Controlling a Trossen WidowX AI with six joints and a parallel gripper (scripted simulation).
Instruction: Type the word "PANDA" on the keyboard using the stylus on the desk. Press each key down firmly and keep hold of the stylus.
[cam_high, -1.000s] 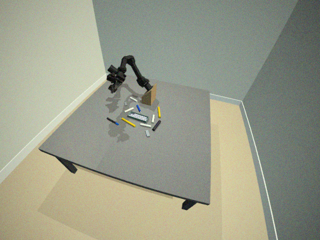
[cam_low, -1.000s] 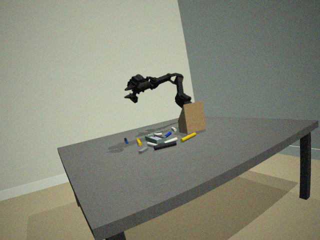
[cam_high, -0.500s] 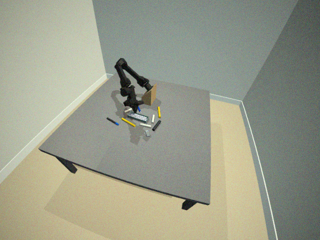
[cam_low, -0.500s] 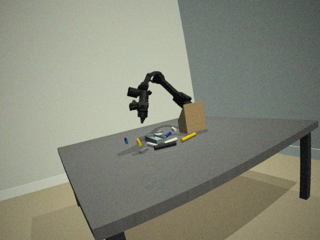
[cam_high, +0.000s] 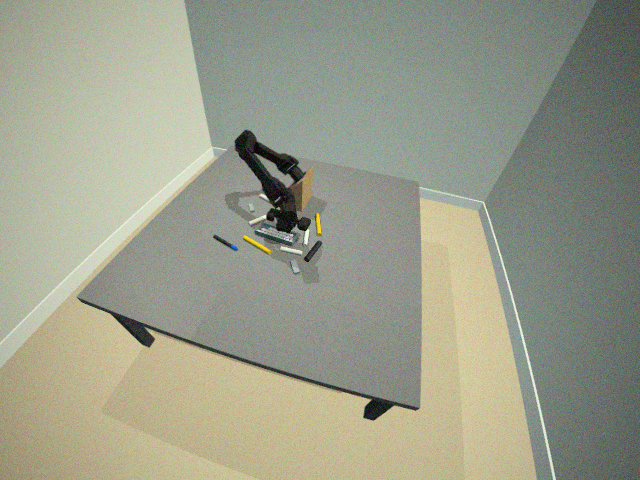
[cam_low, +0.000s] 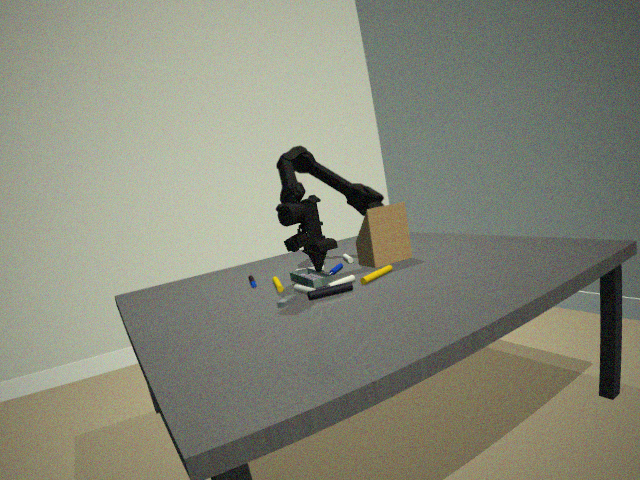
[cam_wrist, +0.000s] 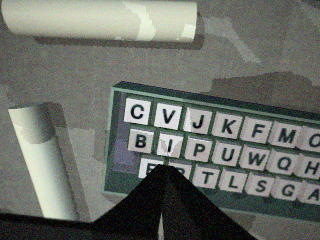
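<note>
Now: gripper tip 7 cm past the stylus tip, 6 cm to the left of it and 3 cm above it. The rest, counted from my gripper tip: grey block: 15 cm ahead, 8 cm to the left, 3 cm below; then black cylinder: 5 cm ahead, 13 cm to the left, 3 cm below; then blue stylus: 10 cm behind, 8 cm to the right, 3 cm below.
</note>
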